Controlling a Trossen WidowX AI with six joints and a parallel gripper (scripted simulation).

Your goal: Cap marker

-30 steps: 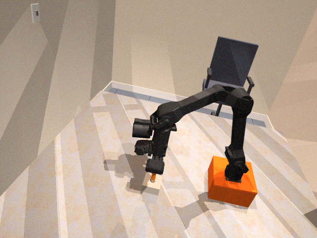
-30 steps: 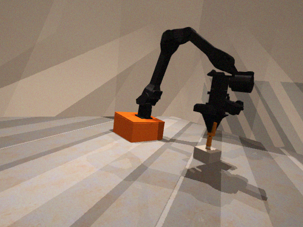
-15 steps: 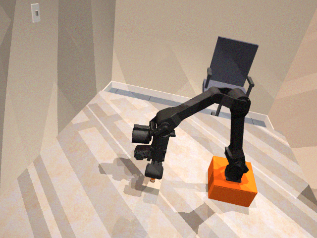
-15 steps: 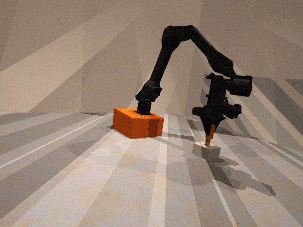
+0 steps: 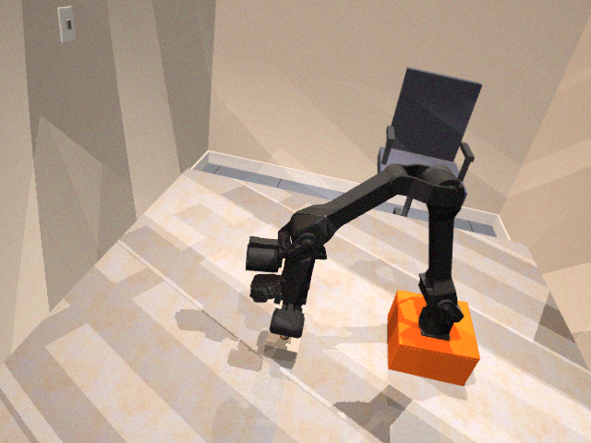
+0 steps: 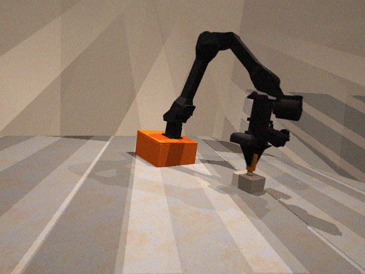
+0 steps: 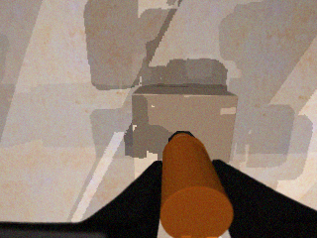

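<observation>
Right now the orange cap is 1 cm above my gripper tip. From my gripper tip the other things lie so: pale holder block: 5 cm below.
</observation>
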